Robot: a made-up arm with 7 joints.
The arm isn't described. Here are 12 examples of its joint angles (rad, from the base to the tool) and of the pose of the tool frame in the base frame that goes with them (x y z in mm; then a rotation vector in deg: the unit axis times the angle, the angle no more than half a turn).
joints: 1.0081 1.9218 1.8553 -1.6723 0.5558 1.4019 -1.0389
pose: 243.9 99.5 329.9 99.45 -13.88 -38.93
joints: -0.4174 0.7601 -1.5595 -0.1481 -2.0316 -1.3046 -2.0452
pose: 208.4 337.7 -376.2 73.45 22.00 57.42
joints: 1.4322 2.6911 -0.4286 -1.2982 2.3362 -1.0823 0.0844
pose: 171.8 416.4 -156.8 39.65 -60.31 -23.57
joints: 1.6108 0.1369 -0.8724 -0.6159 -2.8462 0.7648 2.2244
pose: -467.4 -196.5 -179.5 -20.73 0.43 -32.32
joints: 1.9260 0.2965 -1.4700 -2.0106 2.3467 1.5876 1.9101
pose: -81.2 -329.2 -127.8 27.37 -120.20 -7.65
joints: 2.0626 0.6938 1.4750 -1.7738 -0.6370 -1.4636 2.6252
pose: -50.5 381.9 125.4 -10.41 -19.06 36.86
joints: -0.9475 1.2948 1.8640 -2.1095 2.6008 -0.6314 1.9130
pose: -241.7 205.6 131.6 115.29 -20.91 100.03
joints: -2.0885 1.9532 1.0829 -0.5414 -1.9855 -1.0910 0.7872
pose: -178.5 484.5 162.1 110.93 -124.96 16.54
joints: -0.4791 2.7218 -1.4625 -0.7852 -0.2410 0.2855 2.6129
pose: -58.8 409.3 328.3 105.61 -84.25 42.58
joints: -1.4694 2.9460 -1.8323 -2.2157 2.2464 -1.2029 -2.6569
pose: 128.3 296.1 4.9 141.22 -6.02 -18.51
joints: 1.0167 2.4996 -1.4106 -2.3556 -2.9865 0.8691 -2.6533
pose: -188.0 198.5 -110.3 -50.74 13.29 -20.00
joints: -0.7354 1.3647 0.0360 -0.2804 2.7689 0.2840 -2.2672
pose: 247.4 487.9 9.5 54.03 -86.26 13.72
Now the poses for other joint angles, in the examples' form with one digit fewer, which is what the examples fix.
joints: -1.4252 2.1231 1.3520 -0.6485 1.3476 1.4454 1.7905
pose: -279 394 233 -155.3 -62.5 30.2
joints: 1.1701 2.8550 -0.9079 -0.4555 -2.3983 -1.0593 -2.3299
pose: 364 353 196 169.2 12.7 -20.5
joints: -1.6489 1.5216 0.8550 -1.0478 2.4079 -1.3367 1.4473
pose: -65 370 339 72.0 -16.2 16.5
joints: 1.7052 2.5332 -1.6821 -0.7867 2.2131 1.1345 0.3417
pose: 83 484 193 136.3 92.3 32.4
